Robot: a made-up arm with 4 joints.
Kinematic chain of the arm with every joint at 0, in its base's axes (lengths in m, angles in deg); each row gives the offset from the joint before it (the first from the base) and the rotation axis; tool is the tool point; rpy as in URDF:
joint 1: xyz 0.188 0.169 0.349 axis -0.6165 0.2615 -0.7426
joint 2: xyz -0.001 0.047 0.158 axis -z
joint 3: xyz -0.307 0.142 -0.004 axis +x
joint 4: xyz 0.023 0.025 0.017 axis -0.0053 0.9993 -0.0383
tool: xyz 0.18 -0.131 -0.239 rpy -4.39 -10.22 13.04
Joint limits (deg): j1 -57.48..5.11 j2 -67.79..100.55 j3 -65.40..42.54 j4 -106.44..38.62
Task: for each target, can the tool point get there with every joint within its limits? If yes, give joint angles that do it. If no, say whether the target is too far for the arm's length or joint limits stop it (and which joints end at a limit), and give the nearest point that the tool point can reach.
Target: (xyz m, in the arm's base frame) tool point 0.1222 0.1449 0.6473
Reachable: yes | joints -46.72 14.13 -26.87 -65.64
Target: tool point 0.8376 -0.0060 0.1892
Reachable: no: joint limits stop it (at a limit: joint 1, joint 2, joint 4) | nearest point 0.4034 -0.0246 0.2987 | short by 0.448 m
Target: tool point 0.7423 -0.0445 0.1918
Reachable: no: joint limits stop it (at a limit: joint 1, joint 2, joint 4) | nearest point 0.4034 -0.0246 0.2987 | short by 0.356 m
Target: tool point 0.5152 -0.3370 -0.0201
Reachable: no: joint limits stop it (at a limit: joint 1, joint 4) | nearest point 0.3122 -0.0767 0.2479 | short by 0.425 m
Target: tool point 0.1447 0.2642 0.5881
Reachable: yes | joints -5.54 -38.46 -18.62 -59.49
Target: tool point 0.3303 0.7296 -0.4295
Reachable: no: too far | nearest point 0.2851 0.5520 0.1846 | short by 0.641 m
